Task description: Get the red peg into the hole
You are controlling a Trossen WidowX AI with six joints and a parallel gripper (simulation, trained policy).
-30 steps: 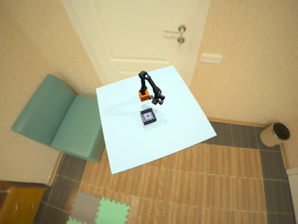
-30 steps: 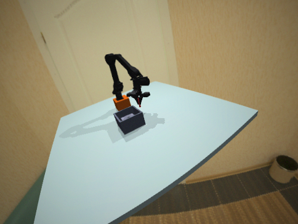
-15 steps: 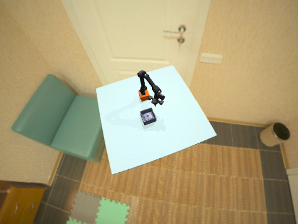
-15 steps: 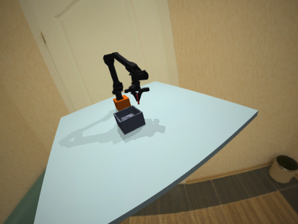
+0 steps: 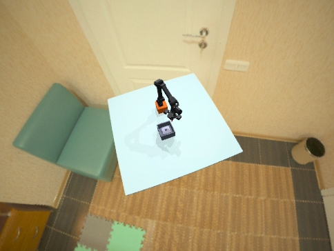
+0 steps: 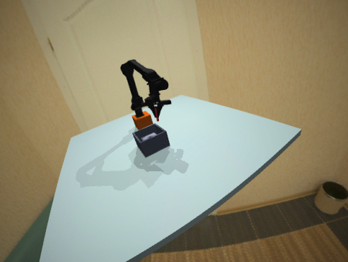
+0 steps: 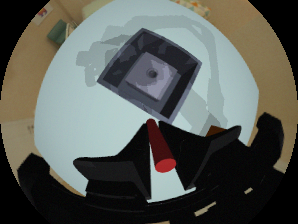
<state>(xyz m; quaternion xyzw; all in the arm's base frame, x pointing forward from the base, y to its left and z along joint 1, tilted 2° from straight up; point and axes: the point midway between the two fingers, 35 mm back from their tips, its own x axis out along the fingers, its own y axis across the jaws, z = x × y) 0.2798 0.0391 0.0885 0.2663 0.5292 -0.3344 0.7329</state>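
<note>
Right now my gripper tip is 120 mm above the dark grey box, 90 mm to the left of it and 40 mm short of it. Round my gripper tip: red peg: 10 mm to the left, 10 mm behind, 10 mm above.
</note>
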